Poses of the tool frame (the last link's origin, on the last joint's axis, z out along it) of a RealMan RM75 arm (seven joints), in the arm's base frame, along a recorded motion.
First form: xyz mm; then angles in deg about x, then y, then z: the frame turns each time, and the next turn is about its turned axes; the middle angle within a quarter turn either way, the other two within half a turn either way.
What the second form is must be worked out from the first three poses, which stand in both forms.
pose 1, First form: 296.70 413.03 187.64 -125.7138 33.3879 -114.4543
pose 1, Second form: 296.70 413.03 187.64 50.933 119.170 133.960
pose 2, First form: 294.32 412.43 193.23 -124.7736 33.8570 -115.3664
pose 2, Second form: 294.32 412.43 193.23 50.760 118.270 133.486
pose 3, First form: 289.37 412.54 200.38 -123.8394 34.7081 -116.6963
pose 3, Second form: 289.37 412.54 200.38 50.175 117.244 132.410
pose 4, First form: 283.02 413.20 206.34 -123.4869 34.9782 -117.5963
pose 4, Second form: 283.02 413.20 206.34 50.007 116.878 131.635
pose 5, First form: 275.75 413.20 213.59 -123.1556 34.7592 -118.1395
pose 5, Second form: 275.75 413.20 213.59 50.344 116.700 131.433
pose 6, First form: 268.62 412.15 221.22 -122.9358 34.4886 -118.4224
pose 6, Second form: 268.62 412.15 221.22 50.698 116.624 131.434
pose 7, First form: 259.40 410.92 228.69 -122.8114 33.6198 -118.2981
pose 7, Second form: 259.40 410.92 228.69 51.652 116.823 132.056
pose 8, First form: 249.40 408.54 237.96 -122.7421 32.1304 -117.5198
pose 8, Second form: 249.40 408.54 237.96 53.252 117.259 133.600
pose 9, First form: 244.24 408.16 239.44 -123.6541 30.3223 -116.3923
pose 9, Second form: 244.24 408.16 239.44 54.907 118.579 135.029
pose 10, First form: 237.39 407.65 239.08 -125.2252 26.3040 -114.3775
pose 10, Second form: 237.39 407.65 239.08 58.821 121.136 138.248
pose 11, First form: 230.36 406.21 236.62 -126.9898 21.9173 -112.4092
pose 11, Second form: 230.36 406.21 236.62 63.264 123.930 141.886
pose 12, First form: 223.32 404.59 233.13 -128.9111 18.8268 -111.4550
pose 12, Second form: 223.32 404.59 233.13 66.338 126.478 143.944
